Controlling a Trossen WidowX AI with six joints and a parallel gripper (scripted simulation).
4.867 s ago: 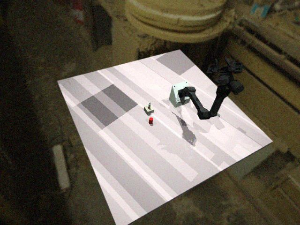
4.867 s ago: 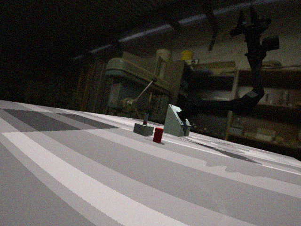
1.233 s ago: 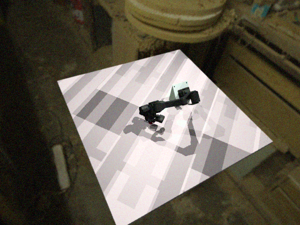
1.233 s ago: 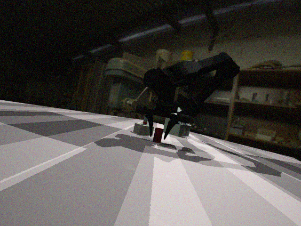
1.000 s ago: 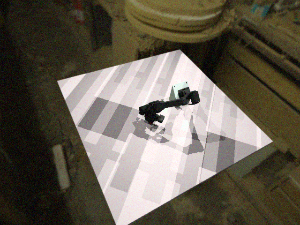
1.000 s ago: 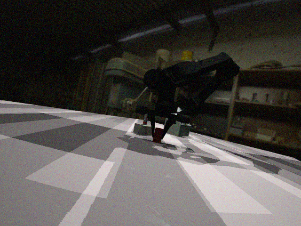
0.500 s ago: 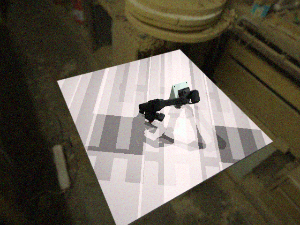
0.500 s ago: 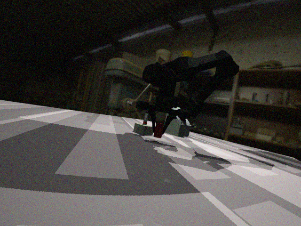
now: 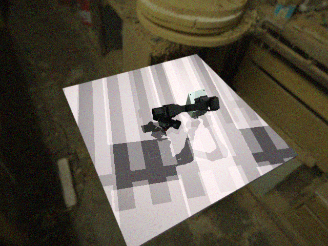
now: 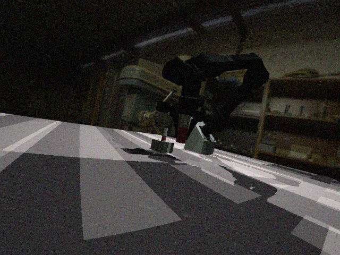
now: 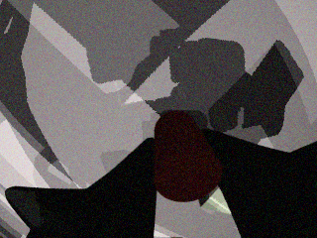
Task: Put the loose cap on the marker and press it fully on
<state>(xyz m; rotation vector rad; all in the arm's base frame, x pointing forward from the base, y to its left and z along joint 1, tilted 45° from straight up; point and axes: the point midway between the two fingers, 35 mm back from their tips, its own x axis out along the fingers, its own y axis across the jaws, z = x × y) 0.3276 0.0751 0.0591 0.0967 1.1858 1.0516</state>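
Now: the pale holder block 4 cm behind my gripper tip, 11 cm to the right of it and 5 cm below it. Also, from my gripper tip: red cap 1 cm above.
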